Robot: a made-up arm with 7 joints.
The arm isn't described. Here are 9 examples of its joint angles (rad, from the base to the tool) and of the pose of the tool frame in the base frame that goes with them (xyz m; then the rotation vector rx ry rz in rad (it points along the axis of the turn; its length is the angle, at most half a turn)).
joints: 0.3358 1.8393 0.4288 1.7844 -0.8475 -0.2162 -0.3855
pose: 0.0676 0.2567 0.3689 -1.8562 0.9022 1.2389
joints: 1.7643 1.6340 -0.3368 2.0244 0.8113 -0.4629 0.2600
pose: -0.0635 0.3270 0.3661 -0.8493 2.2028 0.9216
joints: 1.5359 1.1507 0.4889 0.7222 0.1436 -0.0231 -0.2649
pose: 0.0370 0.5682 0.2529 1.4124 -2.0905 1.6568
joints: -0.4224 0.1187 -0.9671 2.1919 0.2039 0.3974 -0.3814
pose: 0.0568 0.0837 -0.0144 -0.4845 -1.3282 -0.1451
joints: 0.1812 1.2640 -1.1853 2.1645 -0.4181 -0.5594 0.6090
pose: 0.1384 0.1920 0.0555 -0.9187 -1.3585 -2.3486
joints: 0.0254 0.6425 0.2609 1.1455 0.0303 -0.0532 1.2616
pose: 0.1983 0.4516 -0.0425 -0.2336 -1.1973 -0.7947
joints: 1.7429 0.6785 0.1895 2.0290 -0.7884 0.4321 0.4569
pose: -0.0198 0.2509 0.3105 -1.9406 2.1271 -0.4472
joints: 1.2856 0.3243 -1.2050 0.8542 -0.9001 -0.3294 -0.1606
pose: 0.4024 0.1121 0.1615 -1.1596 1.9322 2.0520
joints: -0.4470 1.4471 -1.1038 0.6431 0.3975 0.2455 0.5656
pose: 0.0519 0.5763 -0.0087 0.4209 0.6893 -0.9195
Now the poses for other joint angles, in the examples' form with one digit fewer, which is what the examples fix.
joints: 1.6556 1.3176 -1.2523 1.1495 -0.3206 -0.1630 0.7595
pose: 0.221 0.406 0.322 1.190 -0.947 -1.553
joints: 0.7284 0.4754 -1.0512 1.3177 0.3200 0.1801 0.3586
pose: 0.344 0.160 0.017 -0.188 -1.454 -1.156
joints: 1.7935 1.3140 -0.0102 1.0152 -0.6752 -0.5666 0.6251
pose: -0.051 0.488 0.382 2.266 -1.563 -0.733
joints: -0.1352 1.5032 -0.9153 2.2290 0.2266 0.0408 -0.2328
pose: 0.118 0.251 0.077 0.057 -1.336 -1.267
